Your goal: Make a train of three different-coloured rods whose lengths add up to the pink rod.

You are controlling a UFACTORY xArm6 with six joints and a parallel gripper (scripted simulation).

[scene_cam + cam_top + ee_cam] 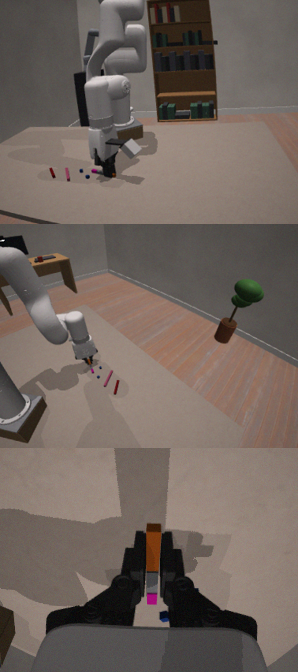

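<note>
The orange rod is 2 cm below my hand. The rest, counted from my hand: grey rod 4 cm to the right, 2 cm below; pink rod 14 cm to the right, 5 cm ahead, 2 cm below; magenta rod 6 cm to the right, 2 cm below.
</note>
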